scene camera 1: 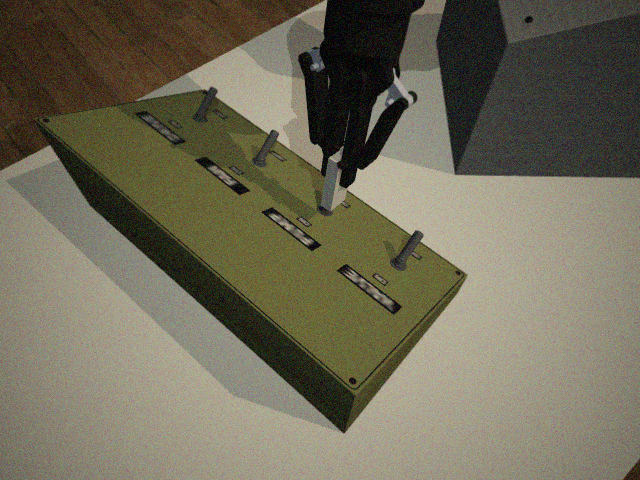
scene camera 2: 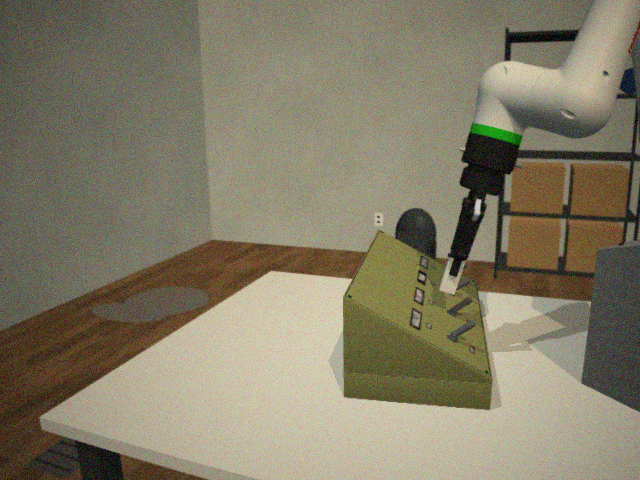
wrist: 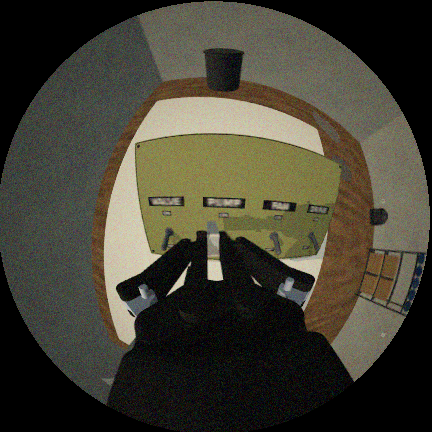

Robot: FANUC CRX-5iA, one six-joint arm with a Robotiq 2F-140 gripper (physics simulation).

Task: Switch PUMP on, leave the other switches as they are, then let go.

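Frame: origin at the arm's base, x ahead, y left, z up, level; centimetres.
Seen in the pictures: gripper, fingertip midpoint: [scene camera 1: 332, 202] [scene camera 2: 446, 291] [wrist: 211, 229].
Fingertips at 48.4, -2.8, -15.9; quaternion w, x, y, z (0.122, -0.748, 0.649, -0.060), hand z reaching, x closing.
Note:
Pixels of each thing's top centre, then the offset from my fingertips to it, as dx, dy, dz. "spot": a spot on its surface instead. Level surfaces: height alone.
- PUMP nameplate, surface spot: [scene camera 1: 291, 228] [wrist: 223, 202] spot: +5.3, -1.6, -1.9
- PUMP lever, top centre: [scene camera 2: 461, 296] -2.8, -2.3, -1.6
- VALVE lever, top centre: [scene camera 1: 412, 240] [scene camera 2: 463, 320] [wrist: 162, 241] -3.8, +9.6, -1.6
- FAN lever, top centre: [scene camera 1: 266, 137] [wrist: 280, 245] [scene camera 2: 460, 277] -1.8, -14.3, -1.6
- DRIVE lever, top centre: [scene camera 1: 204, 93] [wrist: 318, 242] -0.7, -26.3, -1.6
- white table, surface height: dz -14.8
The green sloped switch panel [scene camera 1: 206, 227] [scene camera 2: 398, 346] [wrist: 235, 165] stands on the table with a row of grey levers. The PUMP nameplate [scene camera 1: 291, 228] [wrist: 223, 202] is blurred. In scene camera 2 the PUMP lever [scene camera 2: 460, 306] leans toward the panel's lower edge; its upper part is hidden behind my fingertips in scene camera 1 and it is covered in the wrist view. The VALVE lever [scene camera 1: 407, 250] [scene camera 2: 461, 330] [wrist: 168, 240], FAN lever [scene camera 1: 266, 148] [wrist: 275, 243] and DRIVE lever [scene camera 1: 205, 104] [wrist: 313, 241] lean the same way. My gripper [scene camera 1: 333, 183] [scene camera 2: 451, 277] [wrist: 211, 229] is shut and empty, its pale fingertips close over the PUMP switch; contact is unclear.
The white table [scene camera 1: 542, 335] [scene camera 2: 206, 361] carries the panel. A large grey block [scene camera 1: 558, 113] [scene camera 2: 615, 320] stands beyond the panel's lower-edge side. A black bin [scene camera 2: 416, 229] [wrist: 223, 70] and a shelf rack [scene camera 2: 563, 154] with boxes stand away from the table.

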